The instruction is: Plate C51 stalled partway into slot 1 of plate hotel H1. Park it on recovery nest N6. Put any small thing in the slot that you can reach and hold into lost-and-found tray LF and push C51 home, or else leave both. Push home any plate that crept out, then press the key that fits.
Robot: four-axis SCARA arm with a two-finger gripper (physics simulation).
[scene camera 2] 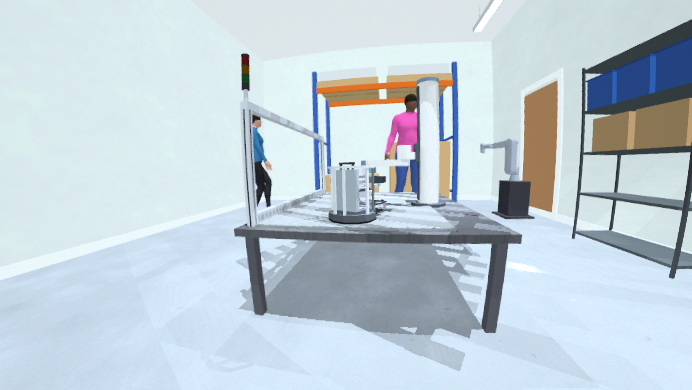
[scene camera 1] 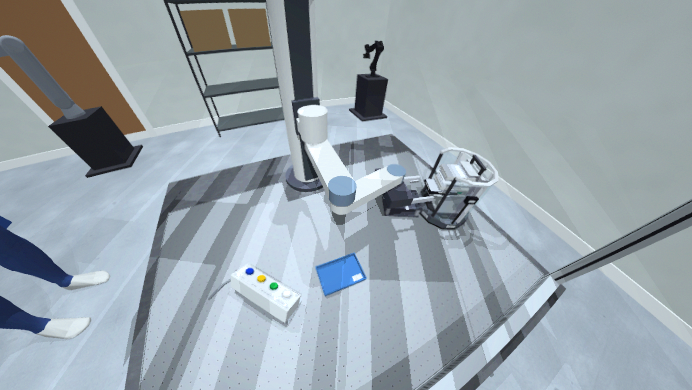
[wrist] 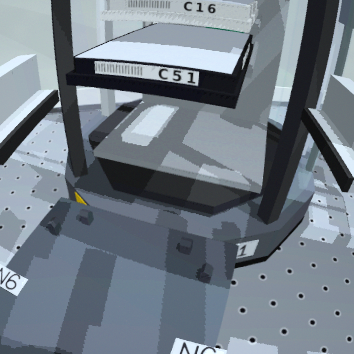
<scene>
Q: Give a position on a light fence post and rail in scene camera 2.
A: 254, 109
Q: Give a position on a dark nest base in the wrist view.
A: At 118, 278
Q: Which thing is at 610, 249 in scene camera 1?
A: A light fence post and rail.
</scene>
